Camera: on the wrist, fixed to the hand. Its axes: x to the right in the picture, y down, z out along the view.
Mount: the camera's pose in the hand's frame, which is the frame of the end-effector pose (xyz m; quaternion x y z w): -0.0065 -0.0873 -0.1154 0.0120 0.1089 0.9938 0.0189
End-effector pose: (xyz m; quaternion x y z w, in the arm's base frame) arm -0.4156 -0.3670 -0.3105 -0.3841 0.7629 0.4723 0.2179
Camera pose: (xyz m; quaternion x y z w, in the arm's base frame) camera -0.3390 -0.4896 -0.3013 -0.7021 -0.4255 -0.1745 0.5437
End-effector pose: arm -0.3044 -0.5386 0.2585 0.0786 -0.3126 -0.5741 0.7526
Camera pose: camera -0.3118 -0.5891 0.1229 -0.2376 -0.0090 0.7494 0.6179
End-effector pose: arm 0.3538 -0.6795 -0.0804 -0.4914 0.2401 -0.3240 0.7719
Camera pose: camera 0.2468 -0.7711 -0.0466 0.2739 0.5731 0.7046 0.3163
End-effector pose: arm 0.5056 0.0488 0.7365 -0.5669 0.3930 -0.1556 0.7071
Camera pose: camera 0.4366 -0.0522 0.8140 0.4053 0.6459 0.6333 0.1320
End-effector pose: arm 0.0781 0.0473 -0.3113 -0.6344 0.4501 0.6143 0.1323
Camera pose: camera 0.2194 0.0156 -0.3148 -0.3700 -0.6608 -0.0686 0.6494
